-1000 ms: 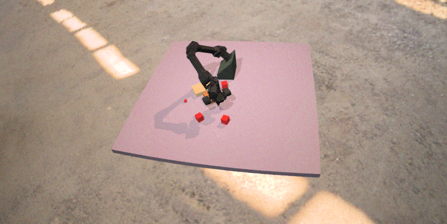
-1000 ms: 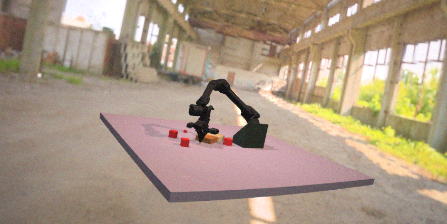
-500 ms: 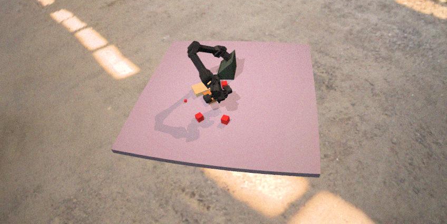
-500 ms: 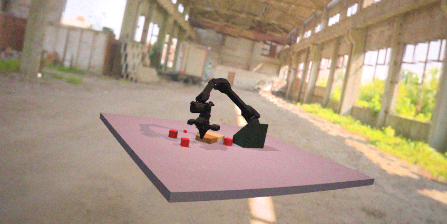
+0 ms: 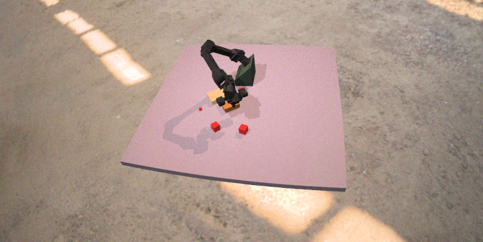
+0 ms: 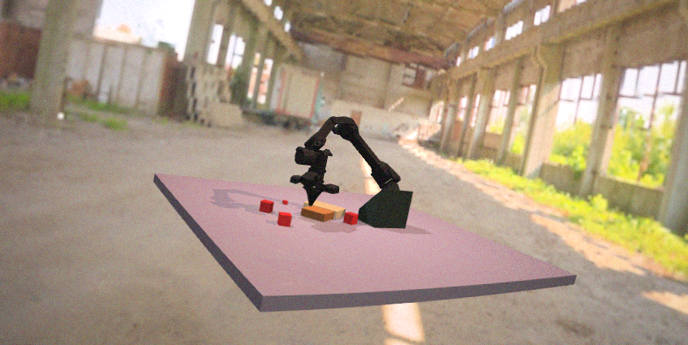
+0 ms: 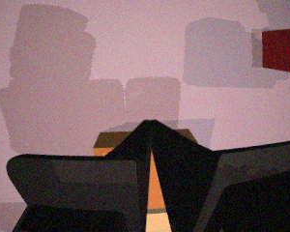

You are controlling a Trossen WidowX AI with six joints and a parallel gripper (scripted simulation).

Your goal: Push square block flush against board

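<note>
Now: the square block 7 cm behind my gripper tip, 4 cm to the right of it and 4 cm below it. Also, from my gripper tip: red piece (4 cm behind, 23 cm to the right, 5 cm below); then board (16 cm behind, 12 cm to the right, 4 cm below).
</note>
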